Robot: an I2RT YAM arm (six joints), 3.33 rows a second.
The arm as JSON. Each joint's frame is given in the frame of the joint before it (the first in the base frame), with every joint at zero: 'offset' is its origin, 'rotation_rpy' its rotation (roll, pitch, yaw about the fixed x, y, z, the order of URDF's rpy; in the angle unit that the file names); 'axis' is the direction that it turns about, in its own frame. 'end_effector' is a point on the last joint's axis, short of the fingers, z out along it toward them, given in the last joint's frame.
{
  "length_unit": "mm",
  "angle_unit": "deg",
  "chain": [
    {
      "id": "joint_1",
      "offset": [
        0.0,
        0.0,
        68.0
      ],
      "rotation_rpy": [
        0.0,
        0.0,
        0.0
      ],
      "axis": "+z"
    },
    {
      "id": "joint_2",
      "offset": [
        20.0,
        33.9,
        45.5
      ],
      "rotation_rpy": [
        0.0,
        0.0,
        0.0
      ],
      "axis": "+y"
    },
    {
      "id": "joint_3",
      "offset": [
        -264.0,
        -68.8,
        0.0
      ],
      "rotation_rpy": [
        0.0,
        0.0,
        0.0
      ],
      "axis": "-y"
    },
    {
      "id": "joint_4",
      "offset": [
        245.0,
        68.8,
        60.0
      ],
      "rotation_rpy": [
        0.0,
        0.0,
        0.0
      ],
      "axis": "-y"
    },
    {
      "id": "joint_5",
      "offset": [
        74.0,
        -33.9,
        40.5
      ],
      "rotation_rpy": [
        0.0,
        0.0,
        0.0
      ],
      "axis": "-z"
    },
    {
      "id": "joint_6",
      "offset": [
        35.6,
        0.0,
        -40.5
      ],
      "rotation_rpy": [
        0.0,
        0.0,
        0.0
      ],
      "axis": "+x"
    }
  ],
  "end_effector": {
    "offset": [
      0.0,
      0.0,
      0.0
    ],
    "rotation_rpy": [
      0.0,
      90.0,
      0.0
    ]
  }
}
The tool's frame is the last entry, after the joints.
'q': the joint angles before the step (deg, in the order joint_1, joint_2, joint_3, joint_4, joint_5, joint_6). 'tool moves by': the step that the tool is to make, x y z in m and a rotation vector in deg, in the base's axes. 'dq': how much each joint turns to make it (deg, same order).
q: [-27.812 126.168 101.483 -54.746 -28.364 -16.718]
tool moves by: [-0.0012 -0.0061 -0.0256 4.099 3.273 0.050]
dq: [-0.919 3.907 0.690 -1.988 -2.174 -0.774]
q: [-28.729 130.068 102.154 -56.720 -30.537 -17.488]
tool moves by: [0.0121 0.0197 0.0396 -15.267 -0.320 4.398]
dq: [3.927 -3.974 2.952 -0.829 13.260 -2.685]
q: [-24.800 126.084 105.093 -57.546 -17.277 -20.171]
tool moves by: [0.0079 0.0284 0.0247 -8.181 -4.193 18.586]
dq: [3.955 -2.511 1.469 -1.405 2.544 -16.202]
